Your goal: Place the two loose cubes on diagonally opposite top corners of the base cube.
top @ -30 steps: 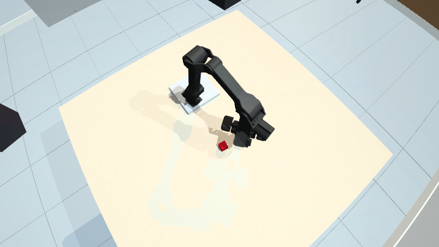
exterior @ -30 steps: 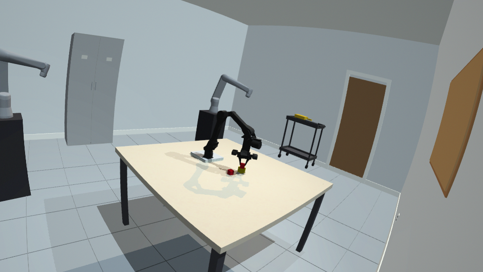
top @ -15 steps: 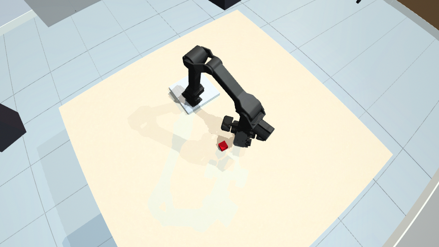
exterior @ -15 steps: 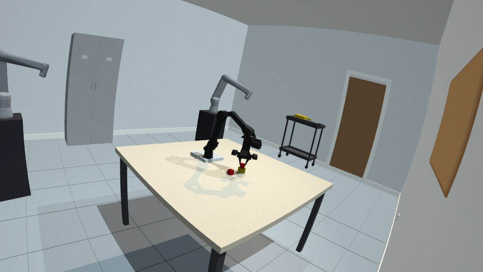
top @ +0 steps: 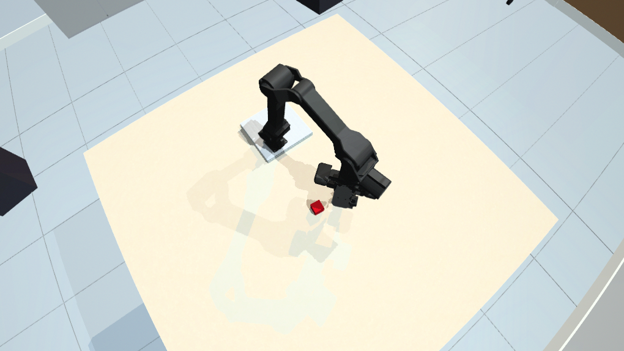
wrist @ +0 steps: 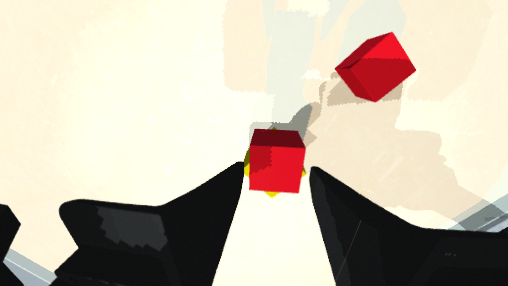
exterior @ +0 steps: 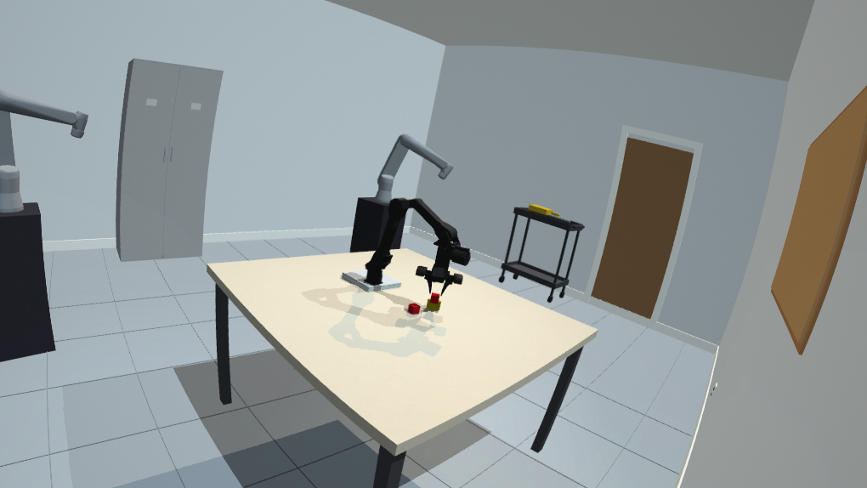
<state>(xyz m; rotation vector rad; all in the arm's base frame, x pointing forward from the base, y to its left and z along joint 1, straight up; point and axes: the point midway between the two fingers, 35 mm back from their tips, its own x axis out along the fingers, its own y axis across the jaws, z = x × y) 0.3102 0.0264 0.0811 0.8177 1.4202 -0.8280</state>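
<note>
Now: the yellow base cube 1 cm behind my gripper tip, 2 cm to the left of it and 5 cm below it.
</note>
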